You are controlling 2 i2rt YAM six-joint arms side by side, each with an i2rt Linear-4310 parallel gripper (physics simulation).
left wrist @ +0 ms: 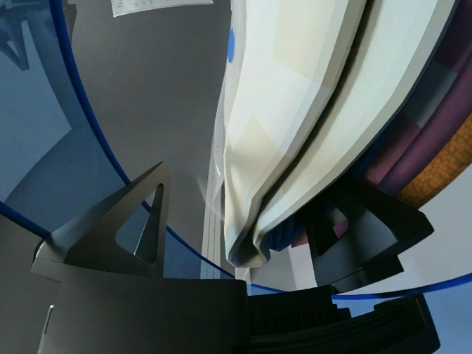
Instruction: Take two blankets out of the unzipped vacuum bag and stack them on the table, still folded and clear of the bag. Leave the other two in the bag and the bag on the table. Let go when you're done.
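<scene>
The vacuum bag (pixel 65 165) has translucent blue film with dark blue edges. A cream folded blanket (pixel 295 100) stands on edge inside it, with a dark gap between its layers. Right of it are a dark blue blanket (pixel 282 235), mostly hidden, a purple blanket (pixel 425 142) and an orange-brown blanket (pixel 442 162). My left gripper (pixel 229 162) is open, with the near end of the cream blanket between its spread fingers. Its right finger overlaps the blue and purple blankets in view. What seems to be part of my right gripper, open, shows faintly through the film at top left.
A white card with writing (pixel 162 6) shows at the top edge. A small blue oval mark (pixel 230 45) is beside the cream blanket. A grey surface (pixel 150 90) shows left of the blankets. The bag's blue edge curves behind both left fingers.
</scene>
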